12 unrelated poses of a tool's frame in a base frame.
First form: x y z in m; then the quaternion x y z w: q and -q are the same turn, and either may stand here.
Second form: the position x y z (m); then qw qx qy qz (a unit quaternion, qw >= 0). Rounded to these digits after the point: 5 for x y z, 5 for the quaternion.
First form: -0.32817 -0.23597 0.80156 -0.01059 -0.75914 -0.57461 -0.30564
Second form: -0.32817 -0.23597 0.80156 0.30564 0.01059 0.75914 0.57461
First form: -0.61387 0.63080 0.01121 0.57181 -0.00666 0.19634 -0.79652
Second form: -0.61387 0.63080 0.01121 0.79652 -0.57181 0.00666 -0.19634
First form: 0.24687 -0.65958 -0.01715 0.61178 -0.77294 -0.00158 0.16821
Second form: 0.24687 -0.65958 -0.01715 0.16821 0.61178 -0.77294 -0.00158
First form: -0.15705 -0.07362 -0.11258 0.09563 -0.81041 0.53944 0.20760
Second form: -0.15705 -0.07362 -0.11258 0.20760 0.09563 -0.81041 0.53944
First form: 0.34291 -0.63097 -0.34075 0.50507 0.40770 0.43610 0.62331
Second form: 0.34291 -0.63097 -0.34075 0.62331 0.50507 0.40770 0.43610
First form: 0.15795 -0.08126 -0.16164 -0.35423 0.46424 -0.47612 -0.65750
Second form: 0.15795 -0.08126 -0.16164 0.65750 0.35423 -0.46424 0.47612
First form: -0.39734 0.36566 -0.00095 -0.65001 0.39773 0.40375 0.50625
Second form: -0.39734 0.36566 -0.00095 0.50625 -0.65001 0.39773 0.40375
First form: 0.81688 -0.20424 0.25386 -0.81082 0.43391 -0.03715 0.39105
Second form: 0.81688 -0.20424 0.25386 0.39105 -0.81082 0.43391 -0.03715
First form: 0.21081 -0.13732 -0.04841 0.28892 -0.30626 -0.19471 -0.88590
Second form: 0.21081 -0.13732 -0.04841 0.88590 -0.28892 0.30626 0.19471
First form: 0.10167 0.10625 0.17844 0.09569 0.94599 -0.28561 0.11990
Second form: 0.10167 0.10625 0.17844 0.11990 0.09569 0.94599 -0.28561
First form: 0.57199 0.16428 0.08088 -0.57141 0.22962 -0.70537 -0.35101
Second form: 0.57199 0.16428 0.08088 0.35101 0.57141 -0.22962 0.70537
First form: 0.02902 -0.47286 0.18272 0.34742 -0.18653 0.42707 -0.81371
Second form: 0.02902 -0.47286 0.18272 0.81371 -0.34742 0.18653 -0.42707
